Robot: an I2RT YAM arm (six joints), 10 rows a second.
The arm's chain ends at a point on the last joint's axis. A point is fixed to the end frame.
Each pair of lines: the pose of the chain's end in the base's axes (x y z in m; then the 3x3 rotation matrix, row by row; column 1 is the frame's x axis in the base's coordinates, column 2 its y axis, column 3 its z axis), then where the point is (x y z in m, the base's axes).
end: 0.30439 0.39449 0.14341; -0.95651 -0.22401 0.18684; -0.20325 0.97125 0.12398; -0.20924 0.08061 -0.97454
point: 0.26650 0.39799 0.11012
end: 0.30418 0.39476 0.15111; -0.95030 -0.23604 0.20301; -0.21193 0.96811 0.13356; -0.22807 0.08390 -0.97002
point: 0.26686 0.39811 0.11716
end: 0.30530 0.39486 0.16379; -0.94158 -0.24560 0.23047; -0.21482 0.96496 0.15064; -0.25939 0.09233 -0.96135
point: 0.26897 0.39849 0.12881
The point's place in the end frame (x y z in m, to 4 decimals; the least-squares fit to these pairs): 0.0425 0.0092 0.0258
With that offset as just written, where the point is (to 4 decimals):
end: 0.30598 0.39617 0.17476; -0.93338 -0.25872 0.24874; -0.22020 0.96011 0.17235; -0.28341 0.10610 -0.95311
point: 0.2703 0.4001 0.1391
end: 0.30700 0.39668 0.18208; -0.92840 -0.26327 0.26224; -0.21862 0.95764 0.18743; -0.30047 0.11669 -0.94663
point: 0.2719 0.4010 0.1460
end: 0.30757 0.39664 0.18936; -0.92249 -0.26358 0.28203; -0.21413 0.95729 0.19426; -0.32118 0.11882 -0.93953
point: 0.2732 0.4014 0.1526
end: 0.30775 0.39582 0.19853; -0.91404 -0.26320 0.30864; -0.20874 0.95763 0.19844; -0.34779 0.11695 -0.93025
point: 0.2744 0.4009 0.1608
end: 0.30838 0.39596 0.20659; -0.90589 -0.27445 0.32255; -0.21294 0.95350 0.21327; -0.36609 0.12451 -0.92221
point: 0.2757 0.4012 0.1684
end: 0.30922 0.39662 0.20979; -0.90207 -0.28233 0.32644; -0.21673 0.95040 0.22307; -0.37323 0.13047 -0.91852
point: 0.2767 0.4019 0.1714
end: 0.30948 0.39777 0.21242; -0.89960 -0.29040 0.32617; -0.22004 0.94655 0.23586; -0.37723 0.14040 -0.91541
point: 0.2770 0.4032 0.1741
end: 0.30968 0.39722 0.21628; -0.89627 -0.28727 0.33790; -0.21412 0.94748 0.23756; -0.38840 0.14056 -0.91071
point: 0.2777 0.4030 0.1776
